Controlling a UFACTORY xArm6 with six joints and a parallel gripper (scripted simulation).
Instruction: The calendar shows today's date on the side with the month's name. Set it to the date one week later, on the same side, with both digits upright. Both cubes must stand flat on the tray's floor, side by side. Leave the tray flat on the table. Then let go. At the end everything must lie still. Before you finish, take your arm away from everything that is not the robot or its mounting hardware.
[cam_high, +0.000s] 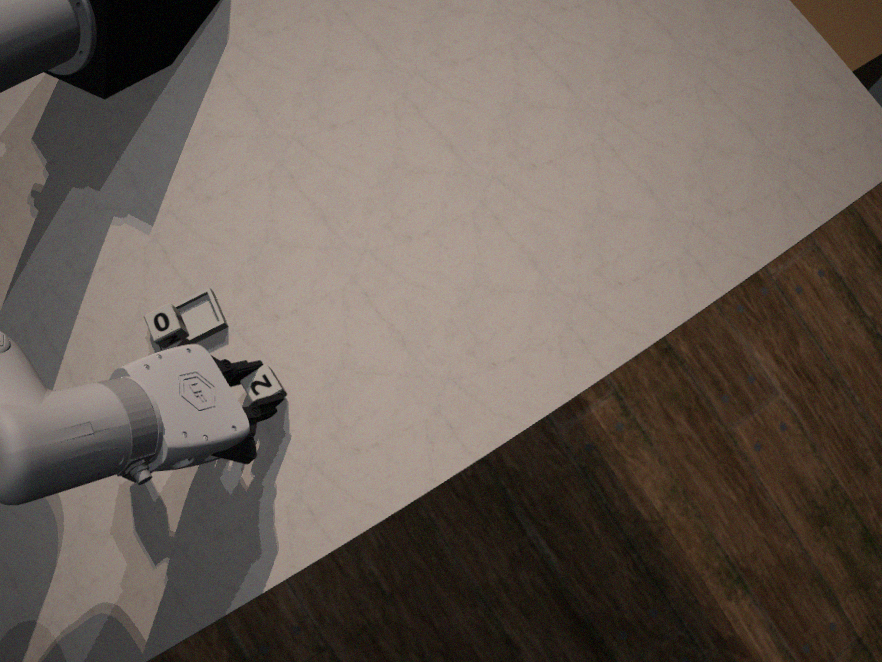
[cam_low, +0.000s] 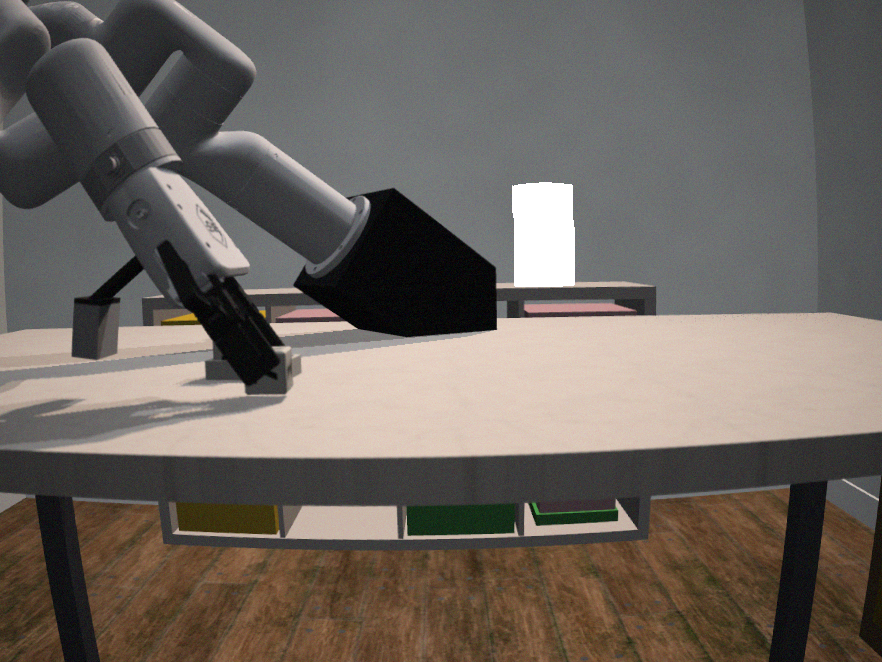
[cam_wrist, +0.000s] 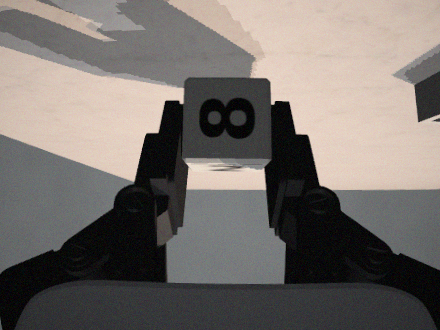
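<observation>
The white cube lies 10 mm to the left of my hand and 20 mm below it. Also, from my hand: grey tray: 110 mm behind, 30 mm below.
</observation>
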